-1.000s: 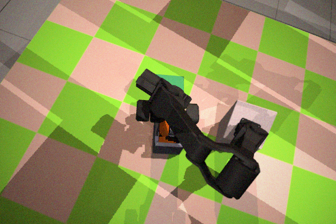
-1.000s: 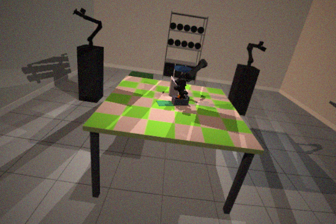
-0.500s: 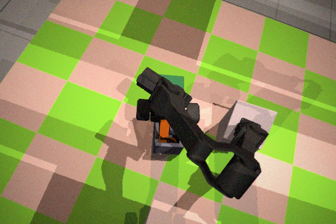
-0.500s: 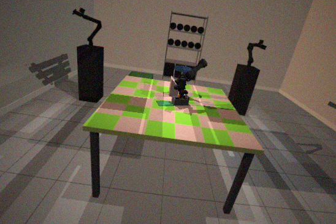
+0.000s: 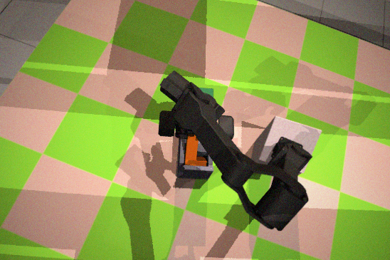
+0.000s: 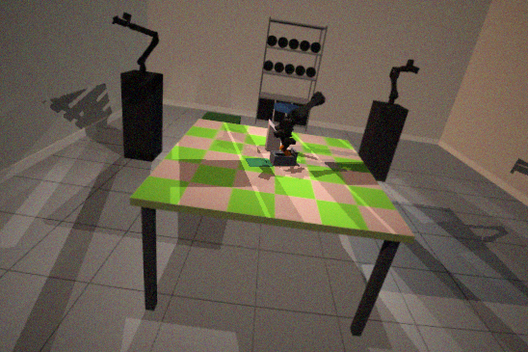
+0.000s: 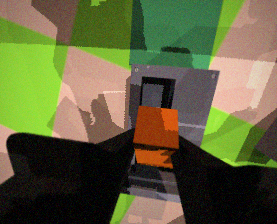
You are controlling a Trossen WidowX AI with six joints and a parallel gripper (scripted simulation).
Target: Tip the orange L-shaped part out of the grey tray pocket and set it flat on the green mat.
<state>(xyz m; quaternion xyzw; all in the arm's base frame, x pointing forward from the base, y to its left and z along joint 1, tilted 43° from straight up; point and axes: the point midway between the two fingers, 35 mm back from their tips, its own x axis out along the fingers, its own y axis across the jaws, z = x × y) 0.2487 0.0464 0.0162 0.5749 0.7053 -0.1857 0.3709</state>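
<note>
Now: gripper tip 30 mm short of the green mat, 140 mm to the left of it and 110 mm above it. Round my gripper tip: orange L-shaped part 20 mm behind, 30 mm to the left, 30 mm below.
</note>
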